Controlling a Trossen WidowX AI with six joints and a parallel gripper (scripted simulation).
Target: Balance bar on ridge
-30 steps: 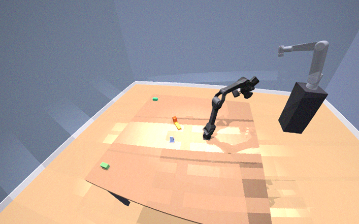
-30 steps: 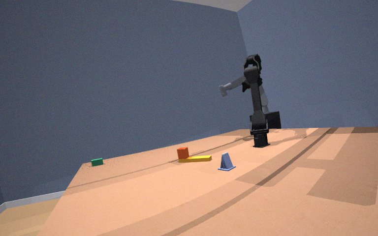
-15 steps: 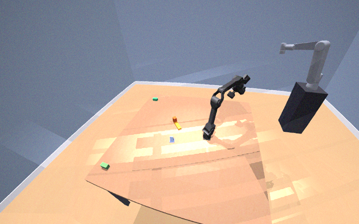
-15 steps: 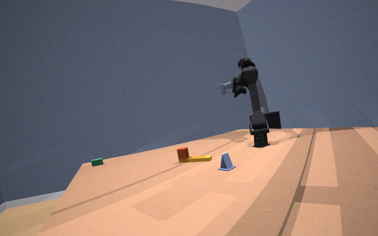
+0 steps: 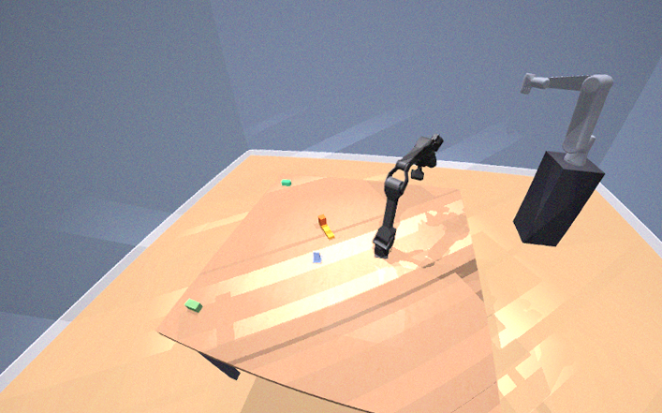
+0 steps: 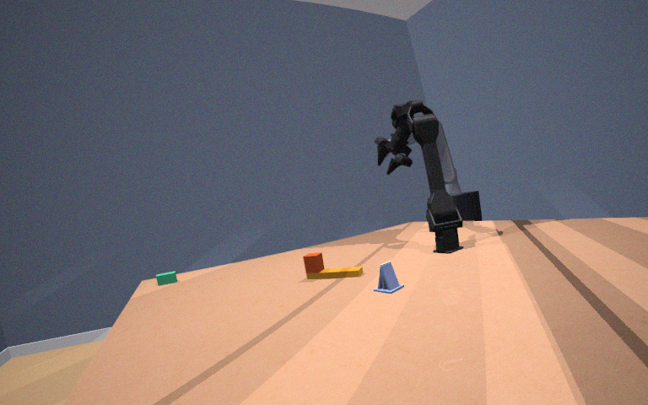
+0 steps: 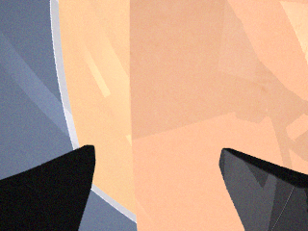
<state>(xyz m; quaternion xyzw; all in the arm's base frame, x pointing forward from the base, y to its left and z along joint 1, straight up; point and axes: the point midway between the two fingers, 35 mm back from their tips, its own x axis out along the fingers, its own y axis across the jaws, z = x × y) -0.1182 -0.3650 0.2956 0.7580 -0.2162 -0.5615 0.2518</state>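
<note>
My gripper tip is 44 cm short of the bar, 27 cm to the right of it and 25 cm above it.
</note>
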